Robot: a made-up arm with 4 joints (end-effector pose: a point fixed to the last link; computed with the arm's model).
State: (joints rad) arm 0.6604 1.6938 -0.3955 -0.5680
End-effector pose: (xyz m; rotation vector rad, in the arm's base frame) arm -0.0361 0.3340 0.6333 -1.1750 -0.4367 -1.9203
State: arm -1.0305 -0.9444 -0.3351 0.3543
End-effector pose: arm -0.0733 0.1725 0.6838 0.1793 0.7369 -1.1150
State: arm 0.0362 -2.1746 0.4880 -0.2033
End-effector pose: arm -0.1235 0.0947 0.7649 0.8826 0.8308 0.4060
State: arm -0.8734 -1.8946 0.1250 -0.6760
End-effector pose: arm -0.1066 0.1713 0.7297 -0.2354 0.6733 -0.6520
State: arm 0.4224 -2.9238 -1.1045 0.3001
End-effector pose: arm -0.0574 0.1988 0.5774 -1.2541 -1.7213 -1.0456
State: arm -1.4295 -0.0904 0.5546 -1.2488
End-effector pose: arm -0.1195 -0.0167 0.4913 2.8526 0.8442 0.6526
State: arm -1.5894 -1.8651 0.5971 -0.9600
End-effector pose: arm -0.1449 0.1417 0.6375 -1.3658 0.0122 -0.6486
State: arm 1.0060 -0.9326 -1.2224 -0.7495
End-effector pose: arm -0.0703 0.1396 0.8267 1.0486 2.0009 -0.5326
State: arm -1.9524 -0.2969 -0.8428 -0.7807
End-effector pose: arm -0.0349 0.0068 0.5796 -1.4043 -1.1815 -1.9911
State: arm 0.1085 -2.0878 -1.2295 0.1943
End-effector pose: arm -0.0707 0.0881 0.6306 -2.0753 -2.3404 -0.0209
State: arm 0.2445 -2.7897 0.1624 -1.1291
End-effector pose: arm -0.1077 0.0782 0.7181 1.1585 0.8294 0.1923
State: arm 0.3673 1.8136 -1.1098 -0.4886
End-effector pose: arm -0.0328 0.3170 0.6243 -0.5218 -0.9855 -2.0343
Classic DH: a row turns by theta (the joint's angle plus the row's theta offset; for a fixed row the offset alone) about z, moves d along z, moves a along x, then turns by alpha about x. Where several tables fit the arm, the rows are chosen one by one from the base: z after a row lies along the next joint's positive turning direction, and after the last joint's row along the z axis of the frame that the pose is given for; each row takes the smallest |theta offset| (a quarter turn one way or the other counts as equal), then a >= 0, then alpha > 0; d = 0 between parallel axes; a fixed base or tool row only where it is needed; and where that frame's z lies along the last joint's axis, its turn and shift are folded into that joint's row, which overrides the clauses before.
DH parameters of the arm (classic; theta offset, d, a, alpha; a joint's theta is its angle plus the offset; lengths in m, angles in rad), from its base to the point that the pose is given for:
base (fixed): 1.5584 0.7578 0.097 1.3981
joint 1: -0.8908 -0.2196 0.1386 3.0339
joint 2: -0.2631 -0.102 0.0402 1.1872
joint 3: 0.1026 0.0698 0.0137 2.1884
joint 4: 0.7154 0.0206 0.0661 -0.9335
tool (fixed): -2.7018 0.0474 0 0

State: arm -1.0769 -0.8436 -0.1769 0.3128
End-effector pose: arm -0.0708 0.1869 0.6564 -0.1269 0.6680 -1.1493
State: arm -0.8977 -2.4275 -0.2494 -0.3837
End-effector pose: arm -0.0682 0.0525 0.7495 0.6069 1.2776 -0.4210
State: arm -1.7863 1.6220 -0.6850 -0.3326
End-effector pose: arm -0.0425 -0.1434 0.6357 1.7198 2.1179 0.6231
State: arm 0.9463 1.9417 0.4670 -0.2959
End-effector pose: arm -0.0822 0.3260 0.6248 -1.8009 0.0403 -1.4390
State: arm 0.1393 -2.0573 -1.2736 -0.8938
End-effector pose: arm -0.0320 0.1160 0.6934 0.8724 2.1858 -0.2810
